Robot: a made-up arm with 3 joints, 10 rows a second.
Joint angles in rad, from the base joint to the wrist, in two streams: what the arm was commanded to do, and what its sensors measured. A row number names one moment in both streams.
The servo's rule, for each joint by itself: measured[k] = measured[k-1] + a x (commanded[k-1-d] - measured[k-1]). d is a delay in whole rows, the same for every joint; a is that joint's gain. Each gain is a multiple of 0.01, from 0.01 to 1. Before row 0 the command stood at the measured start. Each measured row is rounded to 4 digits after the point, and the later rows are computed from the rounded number. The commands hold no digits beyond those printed.
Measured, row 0:
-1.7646 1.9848 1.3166
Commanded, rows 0 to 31:
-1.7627 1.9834 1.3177
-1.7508 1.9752 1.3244
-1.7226 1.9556 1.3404
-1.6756 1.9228 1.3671
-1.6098 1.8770 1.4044
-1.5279 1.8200 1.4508
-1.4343 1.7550 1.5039
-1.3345 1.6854 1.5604
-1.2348 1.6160 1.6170
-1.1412 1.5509 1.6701
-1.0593 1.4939 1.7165
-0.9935 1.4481 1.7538
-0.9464 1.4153 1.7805
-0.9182 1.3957 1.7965
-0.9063 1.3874 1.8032
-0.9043 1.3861 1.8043
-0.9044 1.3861 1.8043
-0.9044 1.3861 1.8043
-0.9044 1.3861 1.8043
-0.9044 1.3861 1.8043
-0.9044 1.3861 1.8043
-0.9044 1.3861 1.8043
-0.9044 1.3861 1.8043
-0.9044 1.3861 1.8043
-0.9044 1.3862 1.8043
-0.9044 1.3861 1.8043
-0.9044 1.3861 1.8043
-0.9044 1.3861 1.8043
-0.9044 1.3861 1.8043
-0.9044 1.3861 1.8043
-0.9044 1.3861 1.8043
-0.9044 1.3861 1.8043
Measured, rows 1 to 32:
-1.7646 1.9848 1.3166
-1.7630 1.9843 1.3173
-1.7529 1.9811 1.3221
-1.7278 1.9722 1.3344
-1.6845 1.9549 1.3563
-1.6225 1.9276 1.3885
-1.5440 1.8899 1.4302
-1.4529 1.8427 1.4796
-1.3546 1.7876 1.5337
-1.2552 1.7275 1.5895
-1.1606 1.6657 1.6435
-1.0765 1.6056 1.6924
-1.0076 1.5505 1.7335
-0.9568 1.5032 1.7650
-0.9248 1.4656 1.7861
-0.9094 1.4382 1.7976
-0.9052 1.4200 1.8021
-0.9045 1.4081 1.8036
-0.9044 1.4004 1.8041
-0.9044 1.3954 1.8042
-0.9044 1.3921 1.8043
-0.9044 1.3900 1.8043
-0.9044 1.3886 1.8043
-0.9044 1.3877 1.8043
-0.9044 1.3871 1.8043
-0.9044 1.3868 1.8043
-0.9044 1.3866 1.8043
-0.9044 1.3864 1.8043
-0.9044 1.3863 1.8043
-0.9044 1.3862 1.8043
-0.9044 1.3862 1.8043
-0.9044 1.3862 1.8043
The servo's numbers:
d 1
a 0.83 0.35 0.67

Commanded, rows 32 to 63:
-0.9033 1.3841 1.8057
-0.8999 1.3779 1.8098
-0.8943 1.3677 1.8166
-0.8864 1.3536 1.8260
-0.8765 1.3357 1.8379
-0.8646 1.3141 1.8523
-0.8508 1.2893 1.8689
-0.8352 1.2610 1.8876
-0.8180 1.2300 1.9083
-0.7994 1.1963 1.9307
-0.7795 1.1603 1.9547
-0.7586 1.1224 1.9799
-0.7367 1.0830 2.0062
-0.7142 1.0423 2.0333
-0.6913 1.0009 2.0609
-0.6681 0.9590 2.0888
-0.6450 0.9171 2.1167
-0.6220 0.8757 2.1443
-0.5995 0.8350 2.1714
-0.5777 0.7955 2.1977
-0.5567 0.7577 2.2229
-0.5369 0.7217 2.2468
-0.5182 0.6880 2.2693
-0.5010 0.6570 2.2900
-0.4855 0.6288 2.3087
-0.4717 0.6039 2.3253
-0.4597 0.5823 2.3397
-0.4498 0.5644 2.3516
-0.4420 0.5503 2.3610
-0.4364 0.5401 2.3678
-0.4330 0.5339 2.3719
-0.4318 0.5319 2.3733
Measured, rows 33 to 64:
-0.9044 1.3862 1.8043
-0.9035 1.3855 1.8052
-0.9005 1.3828 1.8083
-0.8954 1.3775 1.8139
-0.8879 1.3691 1.8220
-0.8784 1.3574 1.8327
-0.8669 1.3422 1.8458
-0.8535 1.3237 1.8613
-0.8383 1.3018 1.8789
-0.8215 1.2767 1.8986
-0.8032 1.2486 1.9201
-0.7835 1.2177 1.9433
-0.7628 1.1843 1.9678
-0.7411 1.1488 1.9935
-0.7188 1.1115 2.0202
-0.6960 1.0728 2.0475
-0.6728 1.0330 2.0752
-0.6497 0.9924 2.1030
-0.6267 0.9516 2.1307
-0.6041 0.9108 2.1580
-0.5822 0.8704 2.1846
-0.5610 0.8310 2.2103
-0.5410 0.7927 2.2348
-0.5221 0.7561 2.2579
-0.5046 0.7214 2.2794
-0.4887 0.6890 2.2990
-0.4746 0.6592 2.3166
-0.4622 0.6323 2.3321
-0.4519 0.6085 2.3452
-0.4437 0.5881 2.3558
-0.4376 0.5713 2.3638
-0.4338 0.5582 2.3692

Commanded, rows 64 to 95:
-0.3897 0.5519 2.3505
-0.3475 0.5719 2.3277
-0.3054 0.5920 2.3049
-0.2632 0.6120 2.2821
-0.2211 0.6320 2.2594
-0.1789 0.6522 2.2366
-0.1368 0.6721 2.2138
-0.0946 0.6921 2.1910
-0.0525 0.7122 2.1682
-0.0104 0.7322 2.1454
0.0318 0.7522 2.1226
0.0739 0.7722 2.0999
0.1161 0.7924 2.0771
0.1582 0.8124 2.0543
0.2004 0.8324 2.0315
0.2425 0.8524 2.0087
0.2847 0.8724 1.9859
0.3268 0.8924 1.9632
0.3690 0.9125 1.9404
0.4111 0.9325 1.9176
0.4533 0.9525 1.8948
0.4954 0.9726 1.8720
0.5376 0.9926 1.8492
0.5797 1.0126 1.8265
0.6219 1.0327 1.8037
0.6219 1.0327 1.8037
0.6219 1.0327 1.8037
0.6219 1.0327 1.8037
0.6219 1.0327 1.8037
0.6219 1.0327 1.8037
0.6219 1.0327 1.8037
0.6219 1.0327 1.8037
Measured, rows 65 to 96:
-0.4321 0.5490 2.3719
-0.3969 0.5500 2.3576
-0.3559 0.5577 2.3376
-0.3140 0.5697 2.3157
-0.2718 0.5845 2.2932
-0.2297 0.6011 2.2706
-0.1875 0.6190 2.2478
-0.1454 0.6376 2.2250
-0.1032 0.6567 2.2022
-0.0611 0.6761 2.1794
-0.0190 0.6957 2.1566
0.0232 0.7155 2.1338
0.0653 0.7353 2.1111
0.1075 0.7553 2.0883
0.1496 0.7753 2.0655
0.1918 0.7953 2.0427
0.2339 0.8153 2.0199
0.2761 0.8353 1.9971
0.3182 0.8553 1.9744
0.3604 0.8753 1.9516
0.4025 0.8953 1.9288
0.4447 0.9153 1.9060
0.4868 0.9354 1.8832
0.5290 0.9554 1.8604
0.5711 0.9754 1.8377
0.6133 0.9955 1.8149
0.6204 1.0085 1.8074
0.6216 1.0170 1.8049
0.6218 1.0225 1.8041
0.6219 1.0261 1.8038
0.6219 1.0284 1.8037
0.6219 1.0299 1.8037

